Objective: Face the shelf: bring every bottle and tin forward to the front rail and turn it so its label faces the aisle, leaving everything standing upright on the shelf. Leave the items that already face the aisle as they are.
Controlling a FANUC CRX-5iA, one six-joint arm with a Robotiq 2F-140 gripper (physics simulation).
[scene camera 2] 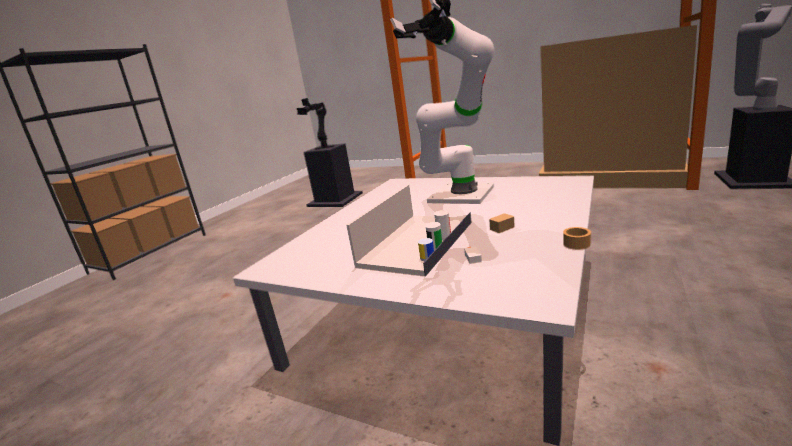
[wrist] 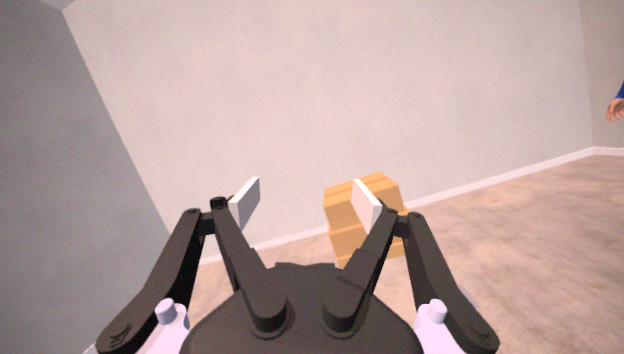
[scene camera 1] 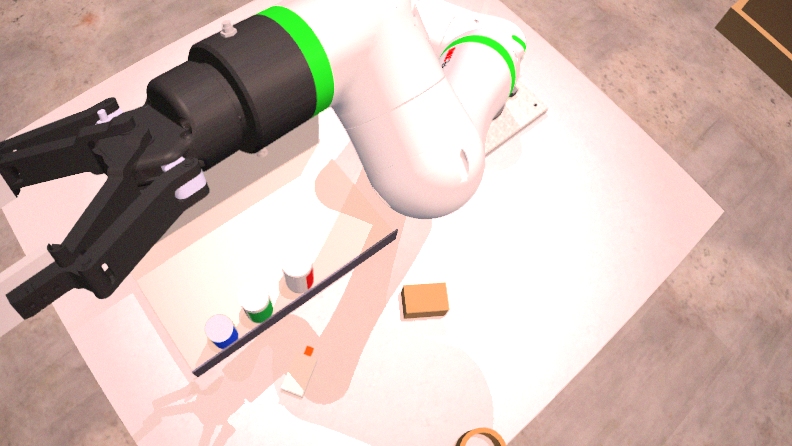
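A white-lidded tin with blue and yellow, a white-capped green and black item and a taller white-grey item with red stand upright in a row near the dark front rail. Blue and green sides face the rail. The red shows at the right edge of its item in scene camera 1, beside a grey stretch. My gripper is open and empty, high above the table and pointing away from the shelf.
The shelf has a tall back panel. On the table, in front of the rail, are an orange-brown block, a brown ring and a flat white piece with orange at one end.
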